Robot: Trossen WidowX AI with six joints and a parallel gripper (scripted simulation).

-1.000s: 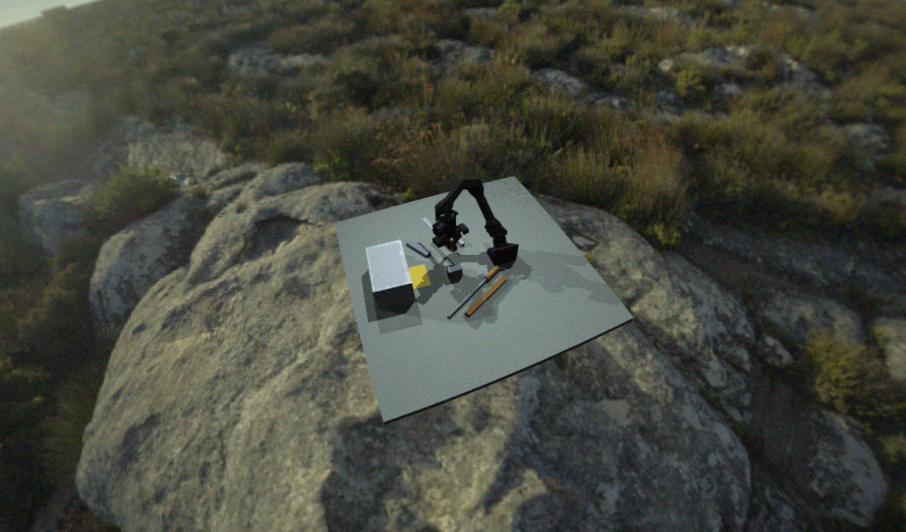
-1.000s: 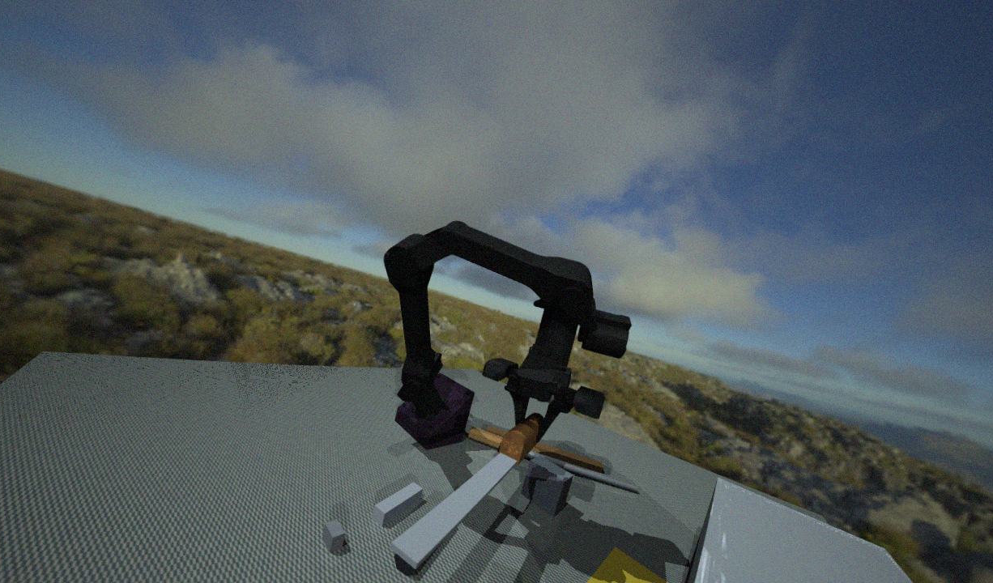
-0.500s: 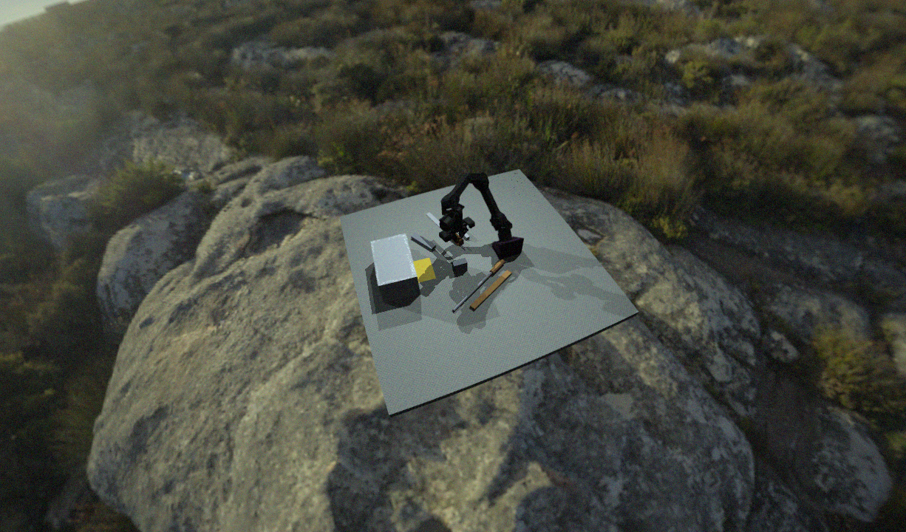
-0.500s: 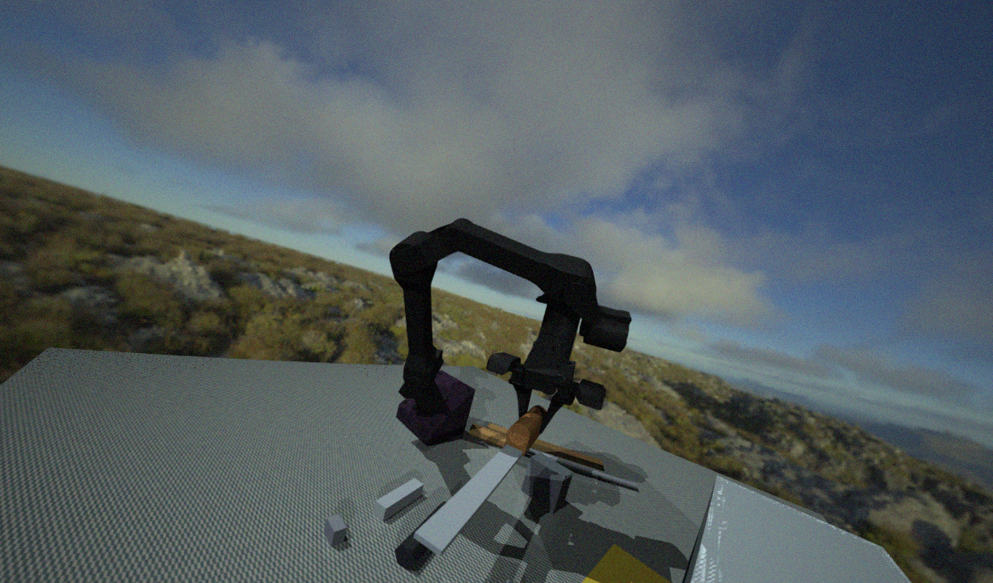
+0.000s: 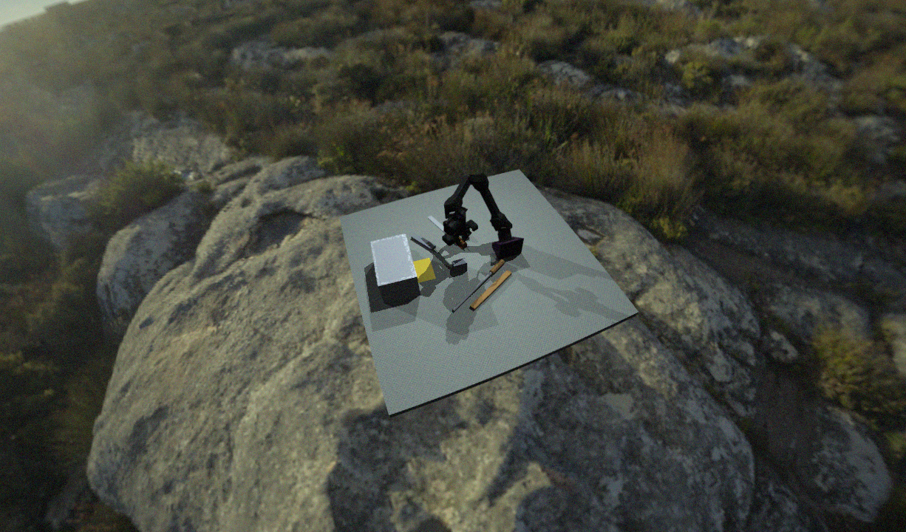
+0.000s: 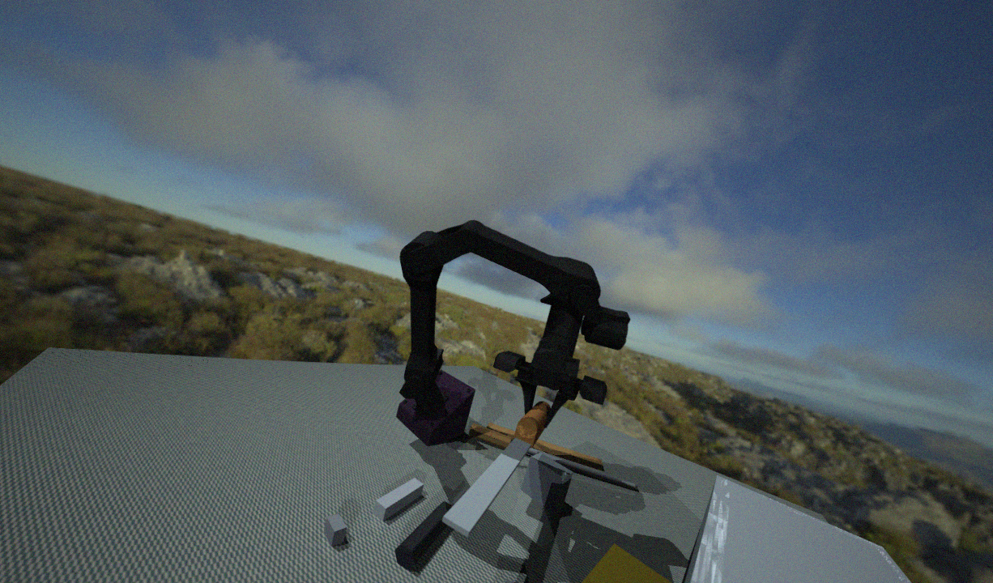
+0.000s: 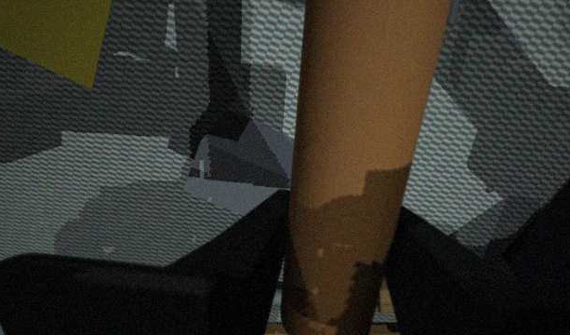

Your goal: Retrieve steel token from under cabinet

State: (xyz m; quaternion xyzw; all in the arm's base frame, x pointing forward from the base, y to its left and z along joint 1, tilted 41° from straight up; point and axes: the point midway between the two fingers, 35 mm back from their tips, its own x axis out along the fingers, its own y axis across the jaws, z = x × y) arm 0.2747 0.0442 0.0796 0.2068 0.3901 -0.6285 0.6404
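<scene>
Right now my gripper tip is 11 cm above the grey block, 5 cm to the right of it and 3 cm short of it. Round my gripper tip: grey bar: 17 cm to the right, 13 cm below, 10 cm behind; then small grey cube: 27 cm to the right, 13 cm below, 9 cm behind; then wooden stick: 24 cm to the left, 14 cm below, 6 cm behind.
</scene>
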